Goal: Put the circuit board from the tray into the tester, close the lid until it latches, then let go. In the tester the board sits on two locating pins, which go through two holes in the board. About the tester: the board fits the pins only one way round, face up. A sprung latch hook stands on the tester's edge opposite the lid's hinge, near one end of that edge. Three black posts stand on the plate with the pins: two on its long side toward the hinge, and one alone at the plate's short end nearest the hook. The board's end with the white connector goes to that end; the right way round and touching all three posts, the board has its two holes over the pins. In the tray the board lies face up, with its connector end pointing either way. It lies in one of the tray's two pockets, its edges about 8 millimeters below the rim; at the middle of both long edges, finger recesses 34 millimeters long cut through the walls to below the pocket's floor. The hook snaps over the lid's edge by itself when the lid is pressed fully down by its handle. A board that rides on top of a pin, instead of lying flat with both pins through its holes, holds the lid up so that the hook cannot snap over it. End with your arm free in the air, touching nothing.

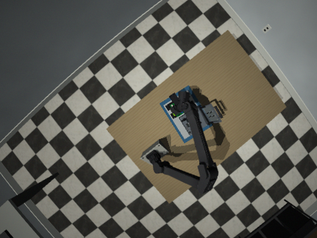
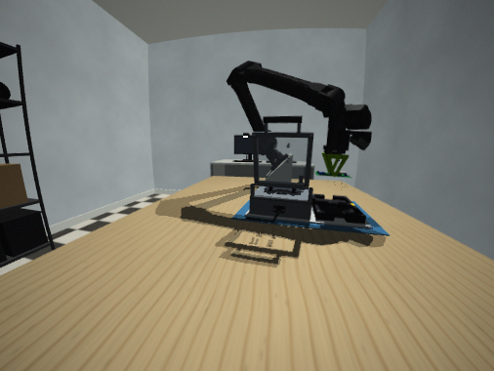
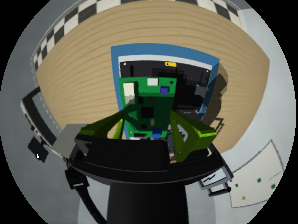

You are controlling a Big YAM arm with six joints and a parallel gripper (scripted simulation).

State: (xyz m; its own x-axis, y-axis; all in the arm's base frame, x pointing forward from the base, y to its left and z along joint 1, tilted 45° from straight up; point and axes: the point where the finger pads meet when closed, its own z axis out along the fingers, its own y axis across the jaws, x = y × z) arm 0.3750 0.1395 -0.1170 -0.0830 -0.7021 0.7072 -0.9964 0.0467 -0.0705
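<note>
The green circuit board lies right at my hand. From my hand the other things lie so: tester plate (160 mm to the right, 50 mm below, 50 mm ahead); then clear lid (180 mm to the right, 170 mm ahead, 60 mm above).
</note>
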